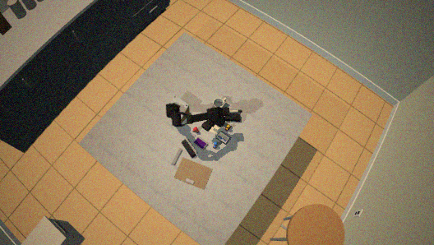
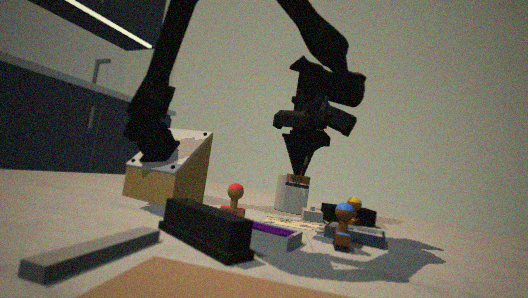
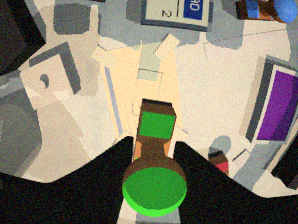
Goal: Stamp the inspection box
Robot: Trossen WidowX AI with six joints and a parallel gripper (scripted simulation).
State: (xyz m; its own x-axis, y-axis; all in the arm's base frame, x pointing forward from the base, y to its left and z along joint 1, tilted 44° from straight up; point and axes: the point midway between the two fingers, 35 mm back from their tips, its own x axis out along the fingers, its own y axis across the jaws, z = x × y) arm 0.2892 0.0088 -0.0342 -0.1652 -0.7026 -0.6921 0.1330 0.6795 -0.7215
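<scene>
My gripper tip is now 10 mm to the right of the cream card and 90 mm above it. Also, from my gripper tip: red stamp 90 mm behind, 80 mm to the right, 70 mm below; green-knobbed stamp right at my gripper tip; yellow stamp 110 mm ahead, 50 mm to the left, 70 mm below.
</scene>
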